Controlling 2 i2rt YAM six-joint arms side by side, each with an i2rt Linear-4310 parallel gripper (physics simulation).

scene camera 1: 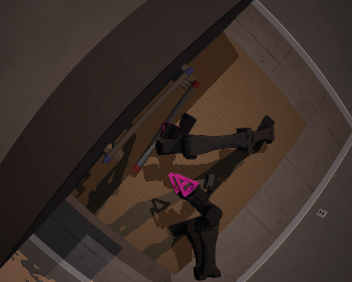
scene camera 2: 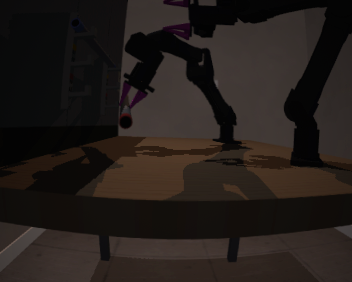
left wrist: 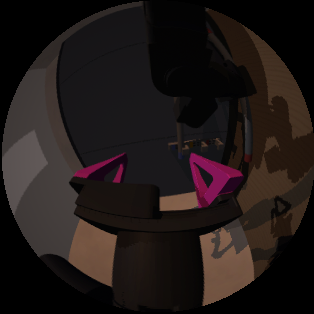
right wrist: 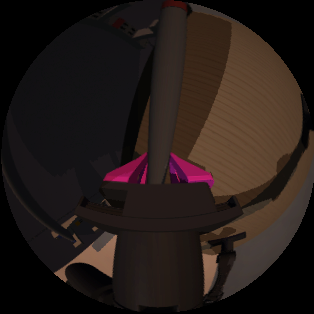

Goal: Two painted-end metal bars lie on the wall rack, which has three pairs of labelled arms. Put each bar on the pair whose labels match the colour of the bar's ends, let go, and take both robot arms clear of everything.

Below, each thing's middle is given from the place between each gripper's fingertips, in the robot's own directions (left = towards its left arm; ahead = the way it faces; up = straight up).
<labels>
My right gripper is now right at the red-ended bar (left wrist: 244,103).
I see the red-ended bar 100 mm ahead of my left hand, 130 mm to the right of it and 260 mm below it.
</labels>
